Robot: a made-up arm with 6 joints.
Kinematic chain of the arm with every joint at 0, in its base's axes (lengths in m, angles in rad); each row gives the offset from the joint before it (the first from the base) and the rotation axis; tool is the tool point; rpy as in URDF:
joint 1: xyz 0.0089 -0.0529 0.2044 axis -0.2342 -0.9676 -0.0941
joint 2: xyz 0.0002 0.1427 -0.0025 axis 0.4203 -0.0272 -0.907
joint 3: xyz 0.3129 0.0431 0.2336 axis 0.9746 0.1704 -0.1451
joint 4: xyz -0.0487 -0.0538 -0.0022 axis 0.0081 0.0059 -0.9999
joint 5: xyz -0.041 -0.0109 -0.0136 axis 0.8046 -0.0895 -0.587
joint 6: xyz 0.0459 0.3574 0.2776 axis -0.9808 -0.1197 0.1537
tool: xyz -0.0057 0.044 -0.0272 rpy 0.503 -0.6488 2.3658
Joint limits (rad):
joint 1: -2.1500..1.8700
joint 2: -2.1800..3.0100
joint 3: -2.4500..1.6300
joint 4: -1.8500..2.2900
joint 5: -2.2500..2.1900
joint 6: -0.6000..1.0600
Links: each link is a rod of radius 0.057 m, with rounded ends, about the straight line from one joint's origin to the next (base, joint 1, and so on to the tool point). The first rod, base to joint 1, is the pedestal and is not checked.
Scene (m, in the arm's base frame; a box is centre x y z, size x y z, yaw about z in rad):
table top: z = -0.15
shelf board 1: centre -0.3 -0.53 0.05 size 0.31 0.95 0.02 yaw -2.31
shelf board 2: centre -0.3 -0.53 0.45 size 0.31 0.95 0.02 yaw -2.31
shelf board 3: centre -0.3 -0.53 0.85 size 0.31 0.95 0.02 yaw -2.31
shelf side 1: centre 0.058 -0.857 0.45 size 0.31 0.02 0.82 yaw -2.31
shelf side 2: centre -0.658 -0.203 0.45 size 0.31 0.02 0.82 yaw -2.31
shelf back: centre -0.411 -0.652 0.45 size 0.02 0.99 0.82 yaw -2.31
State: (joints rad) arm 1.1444 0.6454 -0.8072 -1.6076 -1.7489 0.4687
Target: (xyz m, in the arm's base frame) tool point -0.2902 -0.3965 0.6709
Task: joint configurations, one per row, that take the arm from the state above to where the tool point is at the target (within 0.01 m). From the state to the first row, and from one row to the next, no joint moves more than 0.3 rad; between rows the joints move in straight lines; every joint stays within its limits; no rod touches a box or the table.
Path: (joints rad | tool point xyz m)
1: 1.0961 0.4396 -0.6557 -1.4857 -1.6704 0.5252 | -0.2400 -0.3743 0.2676
2: 1.0477 0.2339 -0.5043 -1.3638 -1.5919 0.5816 | -0.1749 -0.3060 0.2676
3: 0.9994 0.0281 -0.3528 -1.2420 -1.5134 0.6381 | -0.1231 -0.2287 0.2509
4: 0.9873 -0.0555 -0.5562 -1.4303 -1.6416 0.5999 | -0.1461 -0.2877 0.4524
5: 0.9752 -0.1390 -0.7596 -1.6186 -1.7698 0.5618 | -0.1525 -0.2455 0.6709
6: 1.0110 0.1248 -0.9039 -1.7262 -1.8834 0.4991 | -0.2237 -0.3202 0.6844
7: 1.0467 0.3886 -1.0481 -1.8337 -1.9971 0.4364 | -0.2902 -0.3965 0.6709

